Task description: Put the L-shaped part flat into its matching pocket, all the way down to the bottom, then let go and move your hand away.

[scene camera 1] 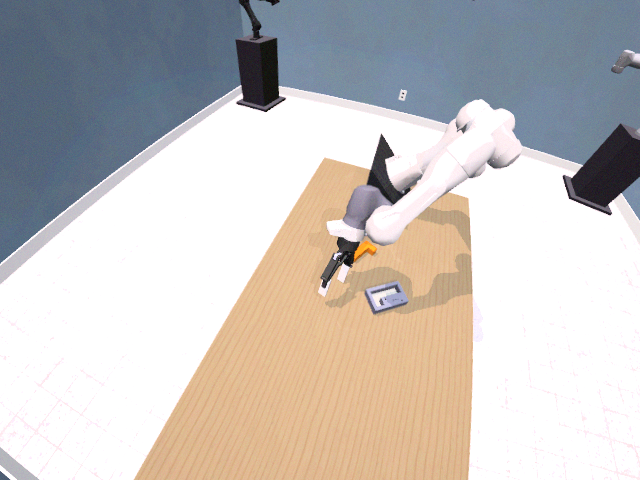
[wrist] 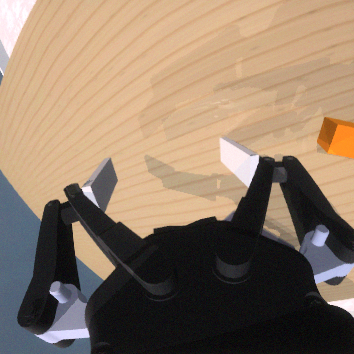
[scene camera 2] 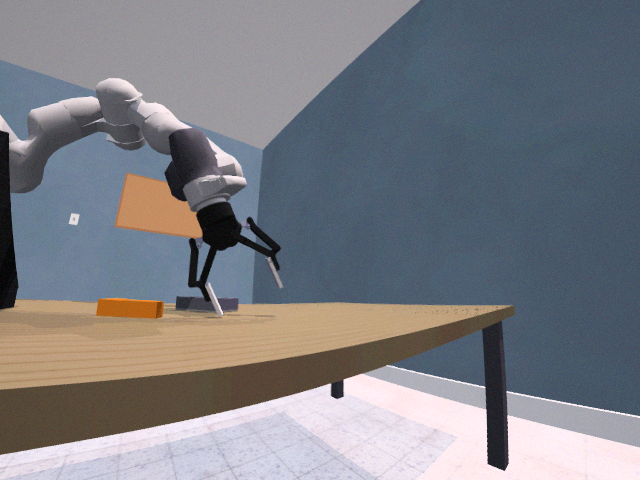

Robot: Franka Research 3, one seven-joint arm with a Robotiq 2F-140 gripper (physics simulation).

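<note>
The orange L-shaped part [scene camera 1: 365, 250] [scene camera 2: 129, 308] [wrist: 341, 138] lies flat on the table, partly hidden by the gripper in scene camera 1 and cut off by the right edge in the wrist view. The grey-blue pocket tray [scene camera 1: 369, 300] [scene camera 2: 228, 303] stands apart from it, with a pale floor showing in its pocket. In the wrist view the tray is almost wholly hidden behind the gripper body. My gripper [scene camera 1: 333, 282] [scene camera 2: 251, 299] [wrist: 167, 158] is open and empty. It is tilted, with one fingertip low near the table and the other higher, to the left of the tray in scene camera 1.
The wooden table [scene camera 1: 310, 387] [scene camera 2: 310, 335] [wrist: 65, 75] bears both objects. A black panel [scene camera 1: 381, 167] stands upright by the arm at the table's far end. Dark pedestals [scene camera 1: 258, 69] [scene camera 1: 604, 167] stand on the floor beyond the table.
</note>
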